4 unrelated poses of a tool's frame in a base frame.
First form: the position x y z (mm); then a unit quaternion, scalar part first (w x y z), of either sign.
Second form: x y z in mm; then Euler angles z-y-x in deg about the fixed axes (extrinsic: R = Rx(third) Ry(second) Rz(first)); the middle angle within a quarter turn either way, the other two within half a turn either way. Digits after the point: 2 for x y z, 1 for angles.
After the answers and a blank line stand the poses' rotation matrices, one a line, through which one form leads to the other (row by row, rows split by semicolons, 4 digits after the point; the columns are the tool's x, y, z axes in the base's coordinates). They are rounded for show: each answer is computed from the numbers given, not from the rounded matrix.
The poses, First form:
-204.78 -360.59 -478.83 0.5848 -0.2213 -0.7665 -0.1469
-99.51 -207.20 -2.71 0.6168 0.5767 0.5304 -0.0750
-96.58 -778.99 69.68 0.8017 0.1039 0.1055 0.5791
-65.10 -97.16 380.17 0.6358 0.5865 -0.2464 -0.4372
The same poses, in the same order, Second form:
-204.78 -360.59 -478.83 -113.1 -56.2 -119.4
-99.51 -207.20 -2.71 -58.8 34.6 106.1
-96.58 -778.99 69.68 71.3 16.8 2.7
-65.10 -97.16 380.17 -28.3 -55.7 70.2

-0.2181 0.5110 -0.8314; 0.1674 0.8589 0.4840; 0.9615 -0.0336 -0.2729
0.4261 0.7043 0.5678; 0.5193 0.3236 -0.7910; -0.7408 0.6319 -0.2278
0.3070 -0.9066 0.2895; 0.9504 0.3077 -0.0444; -0.0488 0.2888 0.9561
0.4963 0.2669 -0.8261; -0.8449 -0.0702 -0.5303; -0.1995 0.9612 0.1907

